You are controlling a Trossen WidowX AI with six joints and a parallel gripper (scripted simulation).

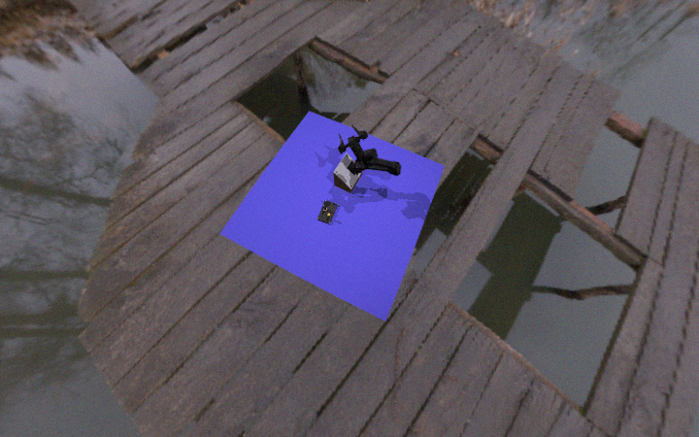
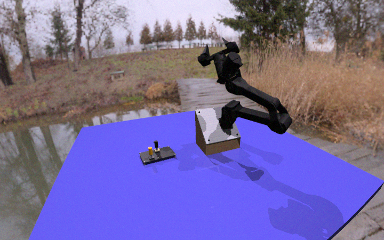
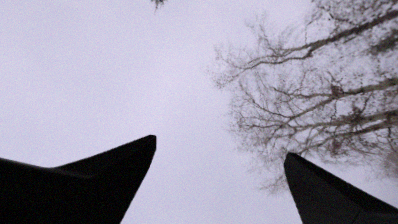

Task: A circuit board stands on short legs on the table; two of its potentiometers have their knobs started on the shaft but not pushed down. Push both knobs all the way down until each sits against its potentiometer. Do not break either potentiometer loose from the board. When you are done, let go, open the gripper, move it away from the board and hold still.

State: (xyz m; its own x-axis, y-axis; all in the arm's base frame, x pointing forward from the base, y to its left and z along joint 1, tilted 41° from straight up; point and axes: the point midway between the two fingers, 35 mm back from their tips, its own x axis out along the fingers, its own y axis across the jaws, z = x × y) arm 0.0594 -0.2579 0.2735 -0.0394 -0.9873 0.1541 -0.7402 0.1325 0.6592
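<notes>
My gripper tip is now 310 mm short of the black knob, 30 mm to the right of it and 470 mm above it. The rest, counted from my gripper tip: orange knob 340 mm ahead, 80 mm to the left, 470 mm below.
</notes>
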